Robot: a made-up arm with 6 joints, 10 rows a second.
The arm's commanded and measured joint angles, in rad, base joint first. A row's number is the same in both.
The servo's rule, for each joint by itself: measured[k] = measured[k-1] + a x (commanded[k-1-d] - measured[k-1]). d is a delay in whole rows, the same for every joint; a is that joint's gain. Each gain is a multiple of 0.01, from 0.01 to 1. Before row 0 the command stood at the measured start. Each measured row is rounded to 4 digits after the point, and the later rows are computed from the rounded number. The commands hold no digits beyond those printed.
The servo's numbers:
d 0
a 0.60 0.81 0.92 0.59 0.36 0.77
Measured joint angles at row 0: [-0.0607 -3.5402 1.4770 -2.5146 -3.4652 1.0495]
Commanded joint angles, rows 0 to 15: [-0.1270 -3.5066 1.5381 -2.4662 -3.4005 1.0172]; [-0.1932 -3.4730 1.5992 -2.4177 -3.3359 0.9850]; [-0.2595 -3.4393 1.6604 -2.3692 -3.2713 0.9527]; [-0.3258 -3.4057 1.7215 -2.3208 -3.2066 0.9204]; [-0.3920 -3.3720 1.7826 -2.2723 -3.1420 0.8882]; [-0.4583 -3.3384 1.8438 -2.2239 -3.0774 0.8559]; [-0.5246 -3.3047 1.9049 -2.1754 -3.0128 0.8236]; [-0.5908 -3.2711 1.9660 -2.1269 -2.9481 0.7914]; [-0.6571 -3.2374 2.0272 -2.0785 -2.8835 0.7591]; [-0.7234 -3.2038 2.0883 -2.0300 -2.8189 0.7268]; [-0.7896 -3.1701 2.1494 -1.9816 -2.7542 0.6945]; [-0.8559 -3.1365 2.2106 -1.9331 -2.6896 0.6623]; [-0.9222 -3.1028 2.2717 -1.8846 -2.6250 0.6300]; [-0.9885 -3.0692 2.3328 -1.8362 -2.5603 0.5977]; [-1.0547 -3.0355 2.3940 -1.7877 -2.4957 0.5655]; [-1.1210 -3.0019 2.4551 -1.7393 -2.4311 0.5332]
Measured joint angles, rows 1 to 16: [-0.1005 -3.5130 1.5332 -2.4860 -3.4419 1.0246]; [-0.1561 -3.4806 1.5939 -2.4457 -3.4037 0.9941]; [-0.2181 -3.4471 1.6551 -2.4006 -3.3560 0.9622]; [-0.2827 -3.4136 1.7162 -2.3535 -3.3022 0.9300]; [-0.3483 -3.3799 1.7773 -2.3056 -3.2445 0.8978]; [-0.4143 -3.3463 1.8385 -2.2574 -3.1843 0.8655]; [-0.4805 -3.3126 1.8996 -2.2090 -3.1226 0.8332]; [-0.5467 -3.2790 1.9607 -2.1606 -3.0598 0.8010]; [-0.6129 -3.2453 2.0219 -2.1122 -2.9963 0.7687]; [-0.6792 -3.2117 2.0830 -2.0637 -2.9324 0.7364]; [-0.7454 -3.1780 2.1441 -2.0153 -2.8682 0.7041]; [-0.8117 -3.1444 2.2053 -1.9668 -2.8039 0.6719]; [-0.8780 -3.1107 2.2664 -1.9183 -2.7395 0.6396]; [-0.9443 -3.0771 2.3275 -1.8699 -2.6750 0.6073]; [-1.0105 -3.0434 2.3887 -1.8214 -2.6105 0.5751]; [-1.0768 -3.0098 2.4498 -1.7730 -2.5459 0.5428]
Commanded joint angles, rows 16 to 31: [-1.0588 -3.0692 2.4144 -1.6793 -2.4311 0.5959]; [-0.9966 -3.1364 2.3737 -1.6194 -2.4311 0.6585]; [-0.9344 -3.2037 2.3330 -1.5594 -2.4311 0.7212]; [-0.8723 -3.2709 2.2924 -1.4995 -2.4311 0.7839]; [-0.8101 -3.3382 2.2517 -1.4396 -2.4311 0.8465]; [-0.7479 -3.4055 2.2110 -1.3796 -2.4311 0.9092]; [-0.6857 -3.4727 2.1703 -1.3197 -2.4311 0.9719]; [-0.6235 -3.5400 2.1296 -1.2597 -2.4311 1.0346]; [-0.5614 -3.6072 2.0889 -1.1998 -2.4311 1.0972]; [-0.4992 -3.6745 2.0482 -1.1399 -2.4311 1.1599]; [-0.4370 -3.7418 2.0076 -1.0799 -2.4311 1.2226]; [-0.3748 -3.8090 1.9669 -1.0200 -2.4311 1.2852]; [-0.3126 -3.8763 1.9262 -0.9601 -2.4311 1.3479]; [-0.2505 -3.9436 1.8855 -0.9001 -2.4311 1.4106]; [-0.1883 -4.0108 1.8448 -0.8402 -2.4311 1.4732]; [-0.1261 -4.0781 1.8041 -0.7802 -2.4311 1.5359]
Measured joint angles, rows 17 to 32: [-1.0660 -3.0579 2.4172 -1.7177 -2.5046 0.5837]; [-1.0244 -3.1215 2.3772 -1.6597 -2.4781 0.6413]; [-0.9704 -3.1881 2.3365 -1.6005 -2.4612 0.7028]; [-0.9115 -3.2552 2.2959 -1.5409 -2.4504 0.7652]; [-0.8507 -3.3224 2.2552 -1.4811 -2.4435 0.8278]; [-0.7890 -3.3897 2.2145 -1.4212 -2.4390 0.8905]; [-0.7270 -3.4569 2.1738 -1.3613 -2.4362 0.9532]; [-0.6649 -3.5242 2.1331 -1.3014 -2.4344 1.0159]; [-0.6028 -3.5914 2.0924 -1.2415 -2.4332 1.0785]; [-0.5406 -3.6587 2.0517 -1.1816 -2.4324 1.1412]; [-0.4784 -3.7260 2.0111 -1.1216 -2.4319 1.2039]; [-0.4162 -3.7932 1.9704 -1.0617 -2.4316 1.2665]; [-0.3540 -3.8605 1.9297 -1.0018 -2.4314 1.3292]; [-0.2919 -3.9278 1.8890 -0.9418 -2.4313 1.3919]; [-0.2297 -3.9950 1.8483 -0.8819 -2.4312 1.4545]; [-0.1675 -4.0623 1.8076 -0.8219 -2.4312 1.5172]
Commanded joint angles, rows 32 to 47: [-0.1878 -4.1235 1.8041 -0.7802 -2.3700 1.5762]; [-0.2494 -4.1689 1.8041 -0.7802 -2.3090 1.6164]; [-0.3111 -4.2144 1.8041 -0.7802 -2.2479 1.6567]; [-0.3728 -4.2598 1.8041 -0.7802 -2.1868 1.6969]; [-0.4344 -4.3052 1.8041 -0.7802 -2.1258 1.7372]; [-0.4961 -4.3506 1.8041 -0.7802 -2.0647 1.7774]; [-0.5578 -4.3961 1.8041 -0.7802 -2.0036 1.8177]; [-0.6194 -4.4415 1.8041 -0.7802 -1.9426 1.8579]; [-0.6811 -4.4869 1.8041 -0.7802 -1.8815 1.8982]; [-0.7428 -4.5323 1.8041 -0.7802 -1.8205 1.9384]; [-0.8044 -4.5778 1.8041 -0.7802 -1.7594 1.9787]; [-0.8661 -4.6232 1.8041 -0.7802 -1.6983 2.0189]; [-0.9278 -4.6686 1.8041 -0.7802 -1.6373 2.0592]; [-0.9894 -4.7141 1.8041 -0.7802 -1.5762 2.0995]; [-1.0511 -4.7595 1.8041 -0.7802 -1.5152 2.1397]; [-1.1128 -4.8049 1.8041 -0.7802 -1.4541 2.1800]
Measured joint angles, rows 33 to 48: [-0.1797 -4.1119 1.8044 -0.7973 -2.4092 1.5626]; [-0.2215 -4.1581 1.8041 -0.7872 -2.3731 1.6040]; [-0.2753 -4.2037 1.8041 -0.7831 -2.3280 1.6446]; [-0.3338 -4.2491 1.8041 -0.7814 -2.2772 1.6849]; [-0.3942 -4.2945 1.8041 -0.7807 -2.2227 1.7252]; [-0.4553 -4.3399 1.8041 -0.7804 -2.1658 1.7654]; [-0.5168 -4.3854 1.8041 -0.7803 -2.1074 1.8057]; [-0.5784 -4.4308 1.8041 -0.7802 -2.0481 1.8459]; [-0.6400 -4.4762 1.8041 -0.7802 -1.9881 1.8862]; [-0.7017 -4.5216 1.8041 -0.7802 -1.9278 1.9264]; [-0.7633 -4.5671 1.8041 -0.7802 -1.8672 1.9667]; [-0.8250 -4.6125 1.8041 -0.7802 -1.8064 2.0069]; [-0.8867 -4.6579 1.8041 -0.7802 -1.7455 2.0472]; [-0.9483 -4.7034 1.8041 -0.7802 -1.6846 2.0875]; [-1.0100 -4.7488 1.8041 -0.7802 -1.6236 2.1277]; [-1.0717 -4.7942 1.8041 -0.7802 -1.5626 2.1680]
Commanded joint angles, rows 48 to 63: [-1.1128 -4.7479 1.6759 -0.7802 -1.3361 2.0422]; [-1.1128 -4.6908 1.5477 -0.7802 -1.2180 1.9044]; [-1.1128 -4.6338 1.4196 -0.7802 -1.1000 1.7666]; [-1.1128 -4.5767 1.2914 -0.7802 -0.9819 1.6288]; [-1.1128 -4.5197 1.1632 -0.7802 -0.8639 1.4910]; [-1.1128 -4.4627 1.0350 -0.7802 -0.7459 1.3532]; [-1.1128 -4.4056 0.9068 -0.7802 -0.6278 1.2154]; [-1.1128 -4.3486 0.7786 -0.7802 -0.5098 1.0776]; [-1.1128 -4.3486 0.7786 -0.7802 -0.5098 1.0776]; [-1.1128 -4.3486 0.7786 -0.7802 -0.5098 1.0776]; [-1.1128 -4.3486 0.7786 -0.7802 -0.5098 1.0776]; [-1.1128 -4.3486 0.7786 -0.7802 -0.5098 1.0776]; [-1.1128 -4.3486 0.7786 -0.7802 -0.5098 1.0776]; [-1.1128 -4.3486 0.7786 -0.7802 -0.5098 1.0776]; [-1.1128 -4.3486 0.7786 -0.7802 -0.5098 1.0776]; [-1.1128 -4.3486 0.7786 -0.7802 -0.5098 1.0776]
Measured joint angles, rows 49 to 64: [-1.0964 -4.7567 1.6862 -0.7802 -1.4811 2.0711]; [-1.1062 -4.7033 1.5588 -0.7802 -1.3864 1.9427]; [-1.1102 -4.6470 1.4307 -0.7802 -1.2833 1.8071]; [-1.1118 -4.5901 1.3025 -0.7802 -1.1748 1.6698]; [-1.1124 -4.5331 1.1743 -0.7802 -1.0629 1.5321]; [-1.1126 -4.4761 1.0461 -0.7802 -0.9488 1.3943]; [-1.1127 -4.4190 0.9179 -0.7802 -0.8332 1.2565]; [-1.1128 -4.3620 0.7897 -0.7802 -0.7168 1.1187]; [-1.1128 -4.3511 0.7795 -0.7802 -0.6423 1.0871]; [-1.1128 -4.3491 0.7787 -0.7802 -0.5946 1.0798]; [-1.1128 -4.3487 0.7786 -0.7802 -0.5641 1.0781]; [-1.1128 -4.3486 0.7786 -0.7802 -0.5446 1.0777]; [-1.1128 -4.3486 0.7786 -0.7802 -0.5321 1.0776]; [-1.1128 -4.3486 0.7786 -0.7802 -0.5241 1.0776]; [-1.1128 -4.3486 0.7786 -0.7802 -0.5190 1.0776]; [-1.1128 -4.3486 0.7786 -0.7802 -0.5157 1.0776]
